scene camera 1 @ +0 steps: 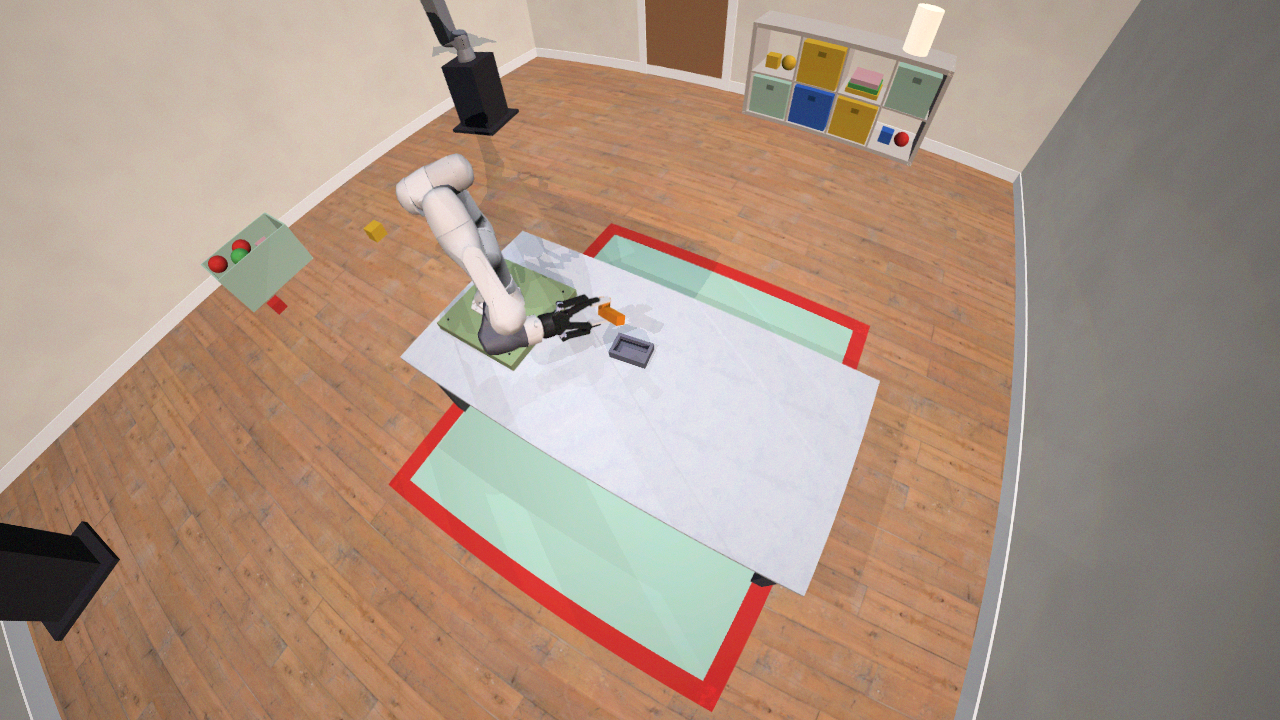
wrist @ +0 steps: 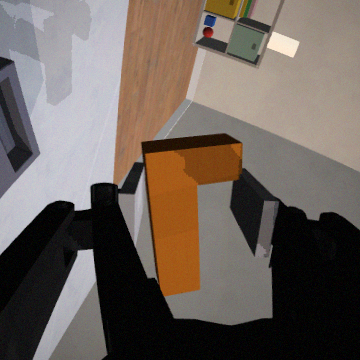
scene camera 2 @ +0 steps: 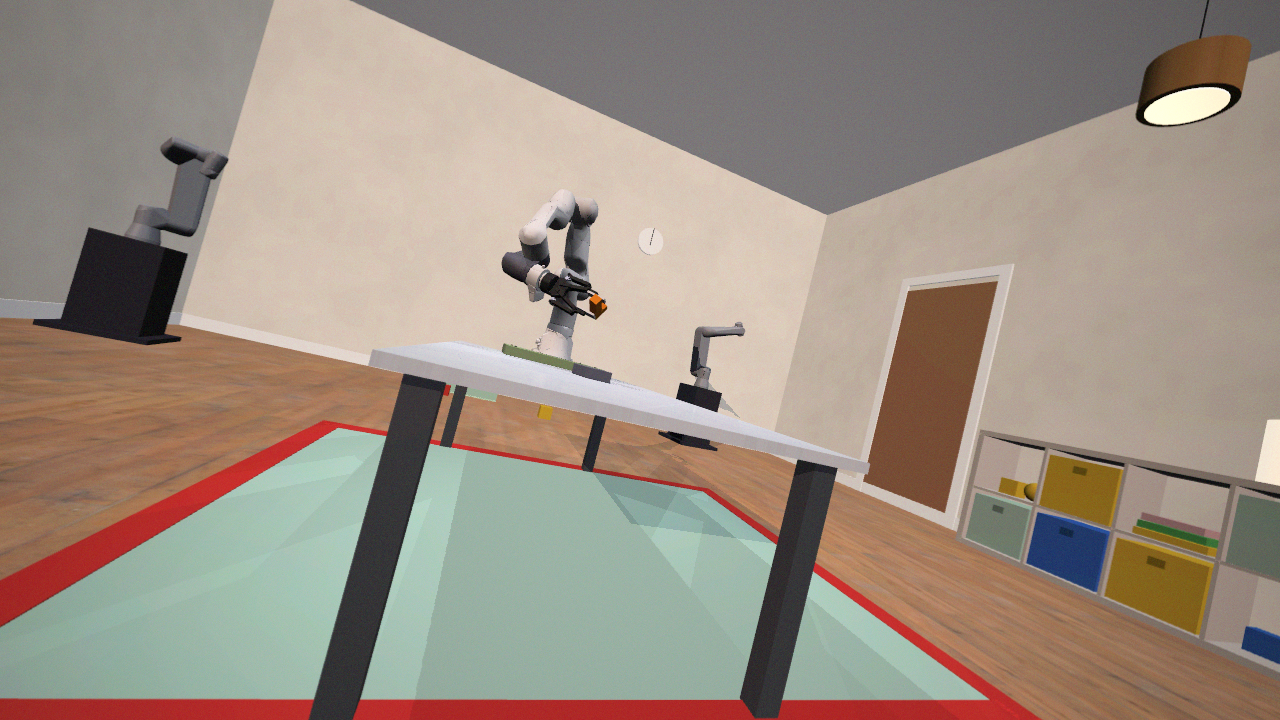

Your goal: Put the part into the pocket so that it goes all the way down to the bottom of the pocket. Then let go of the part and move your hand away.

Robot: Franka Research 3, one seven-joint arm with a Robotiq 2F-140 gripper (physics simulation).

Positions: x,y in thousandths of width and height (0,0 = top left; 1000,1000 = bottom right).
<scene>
gripper: scene camera 1 476,428; wrist 524,515; scene camera 2 468,428
</scene>
